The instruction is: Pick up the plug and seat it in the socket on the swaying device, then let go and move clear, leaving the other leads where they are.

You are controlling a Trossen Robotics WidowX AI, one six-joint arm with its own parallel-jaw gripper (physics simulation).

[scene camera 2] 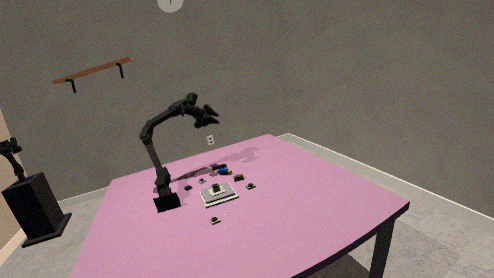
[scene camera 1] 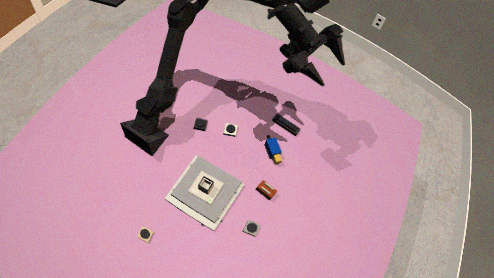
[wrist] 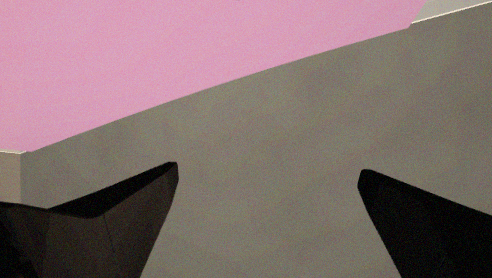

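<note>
My gripper (scene camera 1: 333,75) (scene camera 2: 218,116) (wrist: 270,175) is open and empty, high above the far part of the table. A blue plug with a yellow end (scene camera 1: 273,147) (scene camera 2: 223,171) lies on the table, below the gripper and apart from it. The device is a grey plate on a white base (scene camera 1: 182,194) (scene camera 2: 205,196) near the arm's foot; a small square dark-rimmed socket (scene camera 1: 205,184) (scene camera 2: 216,188) stands on its cream pad. The socket looks empty in scene camera 1. The plug and the device do not show in the wrist view.
A black bar (scene camera 1: 286,124) lies beside the plug, and an orange block (scene camera 1: 266,189) (scene camera 2: 238,177) lies between plug and device. Small square pieces with dark discs lie around: white (scene camera 1: 230,129), black (scene camera 1: 200,124), grey (scene camera 1: 252,228) and tan (scene camera 1: 145,234) (scene camera 2: 215,220).
</note>
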